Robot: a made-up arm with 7 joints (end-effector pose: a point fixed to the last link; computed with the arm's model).
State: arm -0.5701 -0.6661 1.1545 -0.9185 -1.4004 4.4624 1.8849
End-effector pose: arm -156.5 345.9 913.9 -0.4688 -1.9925 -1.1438
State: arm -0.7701 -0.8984 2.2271 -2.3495 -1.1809 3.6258 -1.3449
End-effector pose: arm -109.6 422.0 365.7 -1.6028 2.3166 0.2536
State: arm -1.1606 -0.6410 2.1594 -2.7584 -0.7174 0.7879 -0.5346
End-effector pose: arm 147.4 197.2 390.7 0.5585 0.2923 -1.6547
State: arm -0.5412 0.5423 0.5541 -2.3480 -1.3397 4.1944 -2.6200
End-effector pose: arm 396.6 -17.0 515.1 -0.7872 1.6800 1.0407
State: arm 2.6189 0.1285 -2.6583 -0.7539 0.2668 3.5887 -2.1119
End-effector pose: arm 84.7 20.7 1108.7 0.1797 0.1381 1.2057
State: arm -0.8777 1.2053 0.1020 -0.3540 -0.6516 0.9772 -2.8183
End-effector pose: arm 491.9 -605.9 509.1 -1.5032 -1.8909 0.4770
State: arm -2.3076 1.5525 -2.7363 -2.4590 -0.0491 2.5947 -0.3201
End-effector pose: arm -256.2 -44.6 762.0 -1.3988 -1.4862 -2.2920
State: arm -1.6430 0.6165 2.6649 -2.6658 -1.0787 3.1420 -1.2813
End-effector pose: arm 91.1 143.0 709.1 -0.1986 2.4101 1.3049
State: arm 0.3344 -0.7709 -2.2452 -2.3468 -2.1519 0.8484 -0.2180
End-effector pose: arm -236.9 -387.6 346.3 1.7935 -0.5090 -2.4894
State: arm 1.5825 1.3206 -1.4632 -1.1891 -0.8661 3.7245 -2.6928
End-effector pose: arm 268.1 610.2 467.6 -1.8326 0.5668 -0.4928
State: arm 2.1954 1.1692 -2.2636 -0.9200 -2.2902 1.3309 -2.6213
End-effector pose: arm -127.6 598.3 873.4 1.2984 -0.4971 -1.4689
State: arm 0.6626 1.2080 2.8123 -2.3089 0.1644 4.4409 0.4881
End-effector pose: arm 81.5 193.8 773.8 -0.4872 0.1835 1.0382
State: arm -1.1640 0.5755 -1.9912 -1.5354 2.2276 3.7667 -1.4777
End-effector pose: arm -231.1 -194.2 865.0 -0.6228 -1.2932 -0.1835
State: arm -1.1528 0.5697 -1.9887 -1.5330 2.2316 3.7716 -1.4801
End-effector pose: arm -229.6 -195.6 865.3 -0.6223 -1.3010 -0.1713
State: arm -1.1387 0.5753 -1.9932 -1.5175 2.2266 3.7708 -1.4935
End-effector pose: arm -223.9 -201.8 869.2 -0.5941 -1.2909 -0.1683
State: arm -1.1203 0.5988 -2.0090 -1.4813 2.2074 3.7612 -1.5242
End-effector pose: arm -210.4 -215.5 878.3 -0.5242 -1.2502 -0.1810
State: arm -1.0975 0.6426 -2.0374 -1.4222 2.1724 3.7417 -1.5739
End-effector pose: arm -186.5 -238.1 892.2 -0.4114 -1.1705 -0.2137
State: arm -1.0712 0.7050 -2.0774 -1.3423 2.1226 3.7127 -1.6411
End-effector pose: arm -149.8 -269.3 907.9 -0.2659 -1.0479 -0.2690
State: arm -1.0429 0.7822 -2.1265 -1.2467 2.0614 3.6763 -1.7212
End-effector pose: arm -99.3 -307.6 920.8 -0.1056 -0.8829 -0.3462
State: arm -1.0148 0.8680 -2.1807 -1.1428 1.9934 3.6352 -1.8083
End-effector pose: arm -37.1 -349.5 925.6 0.0492 -0.6839 -0.4407
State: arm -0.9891 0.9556 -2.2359 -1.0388 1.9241 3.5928 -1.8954
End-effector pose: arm 31.6 -390.7 918.9 0.1806 -0.4659 -0.5438
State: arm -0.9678 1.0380 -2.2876 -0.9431 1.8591 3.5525 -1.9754
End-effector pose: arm 99.0 -426.8 901.0 0.2788 -0.2498 -0.6448
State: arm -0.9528 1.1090 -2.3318 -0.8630 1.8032 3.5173 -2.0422
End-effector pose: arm 156.8 -455.5 876.3 0.3433 -0.0577 -0.7343
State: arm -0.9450 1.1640 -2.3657 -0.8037 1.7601 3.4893 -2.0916
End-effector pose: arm 199.2 -476.1 851.4 0.3814 0.0921 -0.8054
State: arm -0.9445 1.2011 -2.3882 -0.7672 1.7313 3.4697 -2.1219
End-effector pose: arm 224.3 -489.9 832.1 0.4025 0.1903 -0.8560
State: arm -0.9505 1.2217 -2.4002 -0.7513 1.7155 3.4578 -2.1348
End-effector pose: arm 233.7 -498.6 821.1 0.4149 0.2393 -0.8880
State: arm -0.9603 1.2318 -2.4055 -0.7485 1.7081 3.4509 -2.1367
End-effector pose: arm 233.3 -504.2 816.1 0.4236 0.2563 -0.9081
